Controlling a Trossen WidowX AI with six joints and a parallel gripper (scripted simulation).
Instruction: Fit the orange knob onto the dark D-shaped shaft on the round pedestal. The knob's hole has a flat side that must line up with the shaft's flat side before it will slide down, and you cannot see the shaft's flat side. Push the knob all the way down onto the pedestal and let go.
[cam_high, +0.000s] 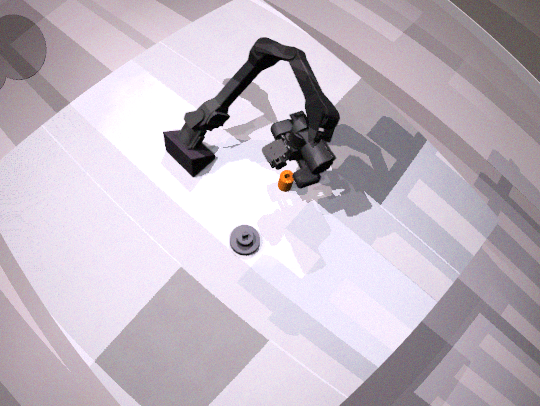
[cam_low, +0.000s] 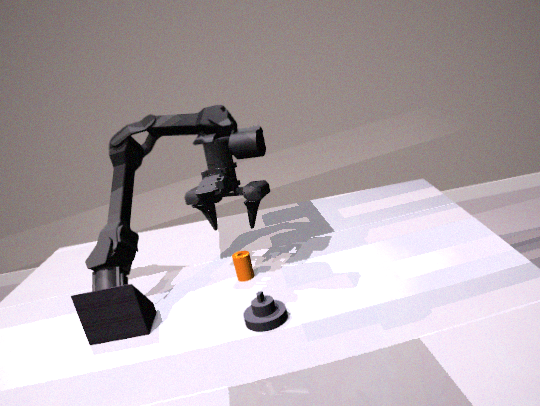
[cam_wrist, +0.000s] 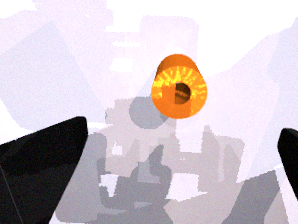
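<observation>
The orange knob lies 9 cm below my gripper tip. The rest, counted from my gripper tip: dark round pedestal: 20 cm to the right, 9 cm below, 4 cm ahead.
</observation>
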